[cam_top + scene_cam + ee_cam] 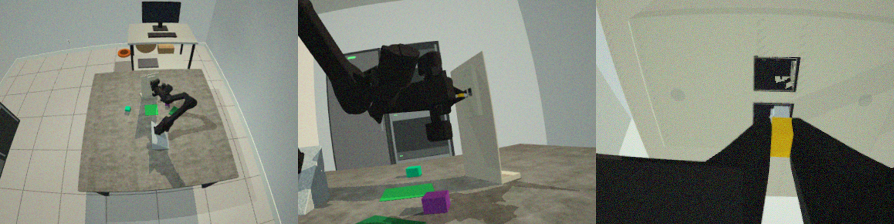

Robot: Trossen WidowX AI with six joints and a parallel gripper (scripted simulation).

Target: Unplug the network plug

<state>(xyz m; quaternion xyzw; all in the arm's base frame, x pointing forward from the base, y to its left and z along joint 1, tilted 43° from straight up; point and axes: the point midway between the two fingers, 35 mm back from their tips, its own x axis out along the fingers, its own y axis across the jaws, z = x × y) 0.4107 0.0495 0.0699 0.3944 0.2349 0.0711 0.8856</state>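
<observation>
My gripper tip is now 16 cm past the green square, 1 cm to the right of it and 20 cm above it. From my gripper tip the other things lie so: cream panel 3 cm ahead, 8 cm below; purple cube 11 cm behind, 15 cm to the right, 19 cm below; plug 1 cm ahead.
</observation>
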